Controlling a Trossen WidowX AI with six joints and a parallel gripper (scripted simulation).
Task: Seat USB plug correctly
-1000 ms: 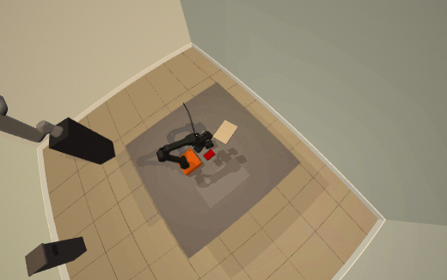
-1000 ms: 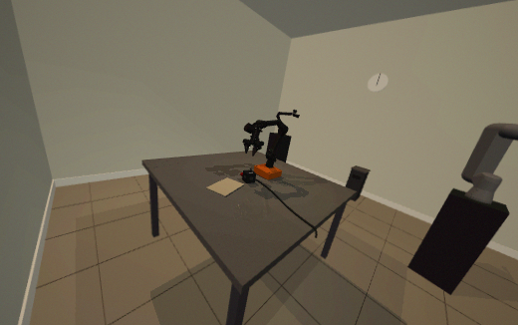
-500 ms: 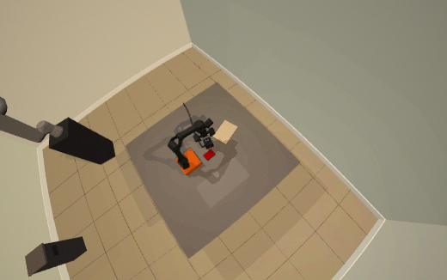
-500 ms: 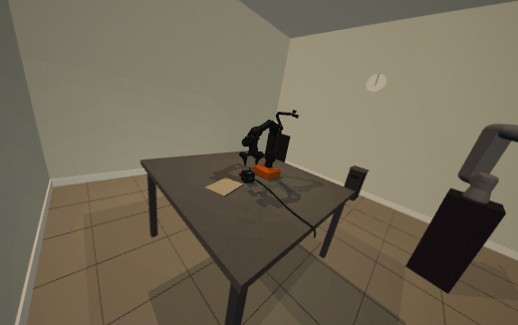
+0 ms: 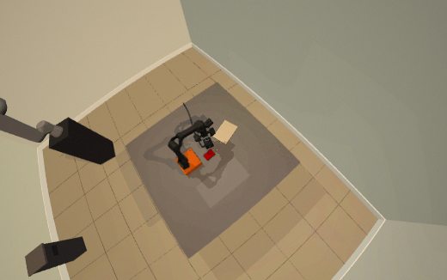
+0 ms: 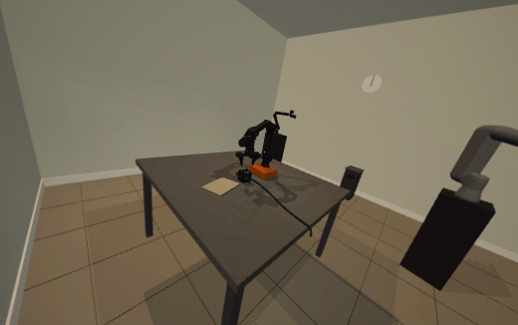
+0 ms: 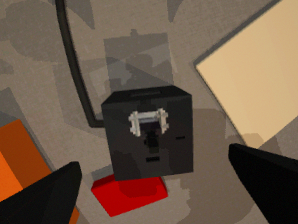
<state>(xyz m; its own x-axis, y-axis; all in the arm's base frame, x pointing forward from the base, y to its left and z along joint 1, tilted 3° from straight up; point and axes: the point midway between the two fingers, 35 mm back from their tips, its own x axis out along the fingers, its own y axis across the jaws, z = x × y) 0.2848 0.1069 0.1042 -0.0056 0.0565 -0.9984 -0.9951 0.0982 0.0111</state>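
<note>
Now: the USB plug 30 mm below my gripper tip. Round my gripper tip: red block 120 mm below, 110 mm to the right, 50 mm behind; then flat tan pad 200 mm ahead, 120 mm below, 20 mm to the left.
</note>
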